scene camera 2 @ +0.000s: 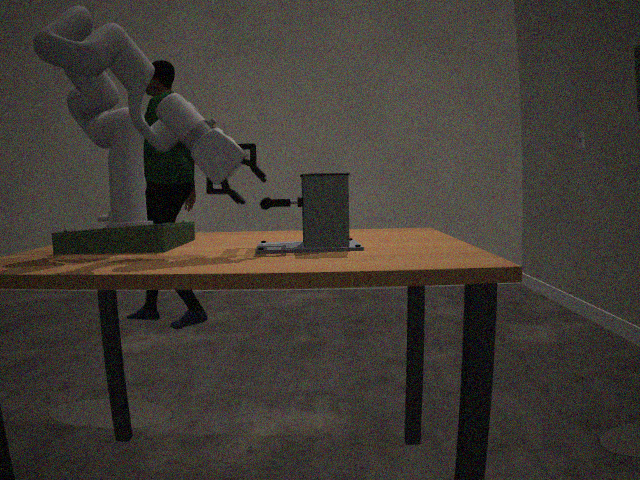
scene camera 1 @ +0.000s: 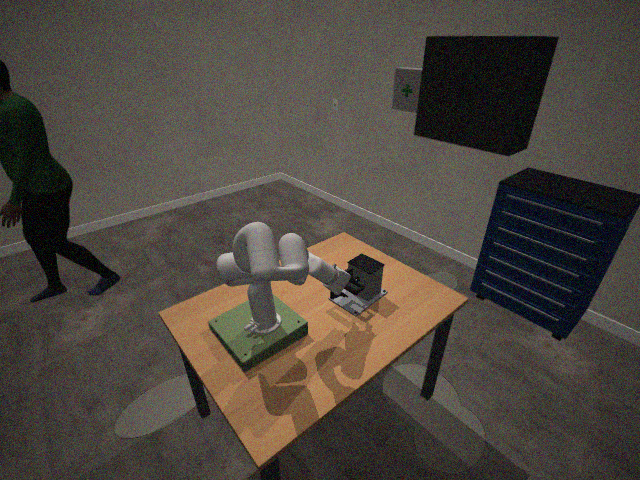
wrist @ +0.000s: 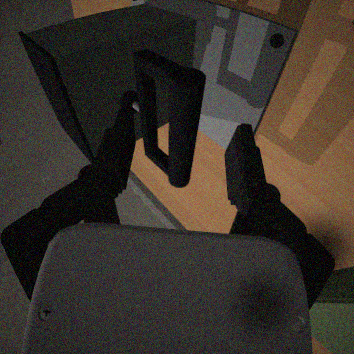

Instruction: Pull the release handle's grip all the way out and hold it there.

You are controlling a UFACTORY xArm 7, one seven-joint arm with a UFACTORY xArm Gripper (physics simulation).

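Note:
The release handle's black grip [scene camera 2: 275,203] [wrist: 186,125] stands out from the side of a dark grey box [scene camera 1: 373,281] [scene camera 2: 325,211] [wrist: 105,65]. In scene camera 2 a short light rod shows between grip and box. My gripper [scene camera 2: 254,191] [wrist: 183,131] is open, with nothing held. It tilts down toward the handle; in scene camera 2 its fingertips are above and just left of the grip's end. In the wrist view the grip's thick bar appears between the two spread fingers. In scene camera 1 the fingers and grip are dark and hard to separate.
The box stands on a grey base plate [scene camera 1: 355,308] [scene camera 2: 279,247] [wrist: 242,55] on the wooden table [scene camera 1: 413,310] [scene camera 2: 403,258]. The arm's green base block [scene camera 1: 227,330] [scene camera 2: 103,240] is at the table's other side. A person [scene camera 1: 31,155] [scene camera 2: 170,160] is beyond the table.

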